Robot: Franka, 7 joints.
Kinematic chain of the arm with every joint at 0, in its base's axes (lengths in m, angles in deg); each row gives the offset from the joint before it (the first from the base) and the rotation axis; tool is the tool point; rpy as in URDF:
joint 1: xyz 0 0 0.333 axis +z
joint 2: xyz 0 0 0 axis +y
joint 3: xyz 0 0 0.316 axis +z
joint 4: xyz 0.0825 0 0 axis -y
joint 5: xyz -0.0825 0 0.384 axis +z
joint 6: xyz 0 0 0 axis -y
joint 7: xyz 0.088 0 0 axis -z
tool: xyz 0 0 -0.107 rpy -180 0 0
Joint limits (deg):
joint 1: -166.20..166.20
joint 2: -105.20..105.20
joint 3: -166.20..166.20
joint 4: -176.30..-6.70
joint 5: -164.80..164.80
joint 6: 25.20..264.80
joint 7: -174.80..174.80
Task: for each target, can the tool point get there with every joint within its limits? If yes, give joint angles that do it. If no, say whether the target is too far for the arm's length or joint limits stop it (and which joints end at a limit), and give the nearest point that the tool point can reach.
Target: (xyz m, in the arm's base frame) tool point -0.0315 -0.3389 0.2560
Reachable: yes | joints -5.26 -4.62 -70.37 -158.38 -86.24 79.96 51.36
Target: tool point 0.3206 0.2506 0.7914
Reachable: yes | joints 96.11 -4.79 -71.21 -76.91 -105.99 246.82 -82.56
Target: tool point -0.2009 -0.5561 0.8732
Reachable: yes | joints 113.45 -34.47 92.21 -41.71 23.41 103.39 -63.65
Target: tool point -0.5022 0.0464 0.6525
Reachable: yes | joints 86.53 29.25 101.90 -123.22 -14.75 230.44 -28.33
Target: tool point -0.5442 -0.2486 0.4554
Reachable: yes | joints -45.95 -31.08 -93.35 -120.97 44.75 190.55 -54.24
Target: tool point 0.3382 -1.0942 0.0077
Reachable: no: too far | nearest point 0.2437 -0.7884 0.0986 | short by 0.333 m
